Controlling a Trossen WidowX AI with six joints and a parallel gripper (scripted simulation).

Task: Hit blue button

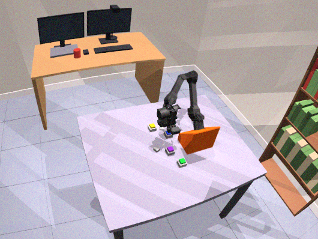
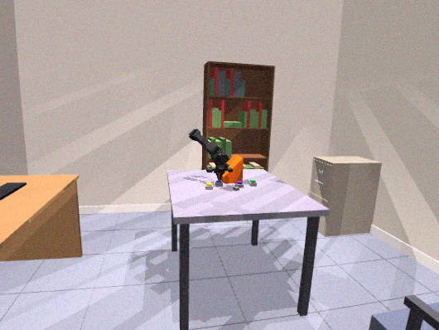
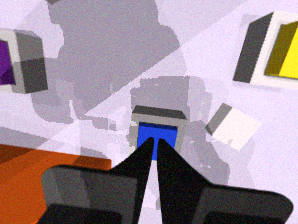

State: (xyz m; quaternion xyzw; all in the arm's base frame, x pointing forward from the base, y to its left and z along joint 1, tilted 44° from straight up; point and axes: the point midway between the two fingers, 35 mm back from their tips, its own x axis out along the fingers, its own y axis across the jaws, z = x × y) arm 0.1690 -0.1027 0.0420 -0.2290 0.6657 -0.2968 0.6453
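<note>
Right now the blue button is 10 mm below my gripper tip. Also, from my gripper tip: yellow button 70 mm ahead, 90 mm to the right; small white block 10 mm ahead, 70 mm to the right, 20 mm below; purple button 60 mm ahead, 140 mm to the left.
</note>
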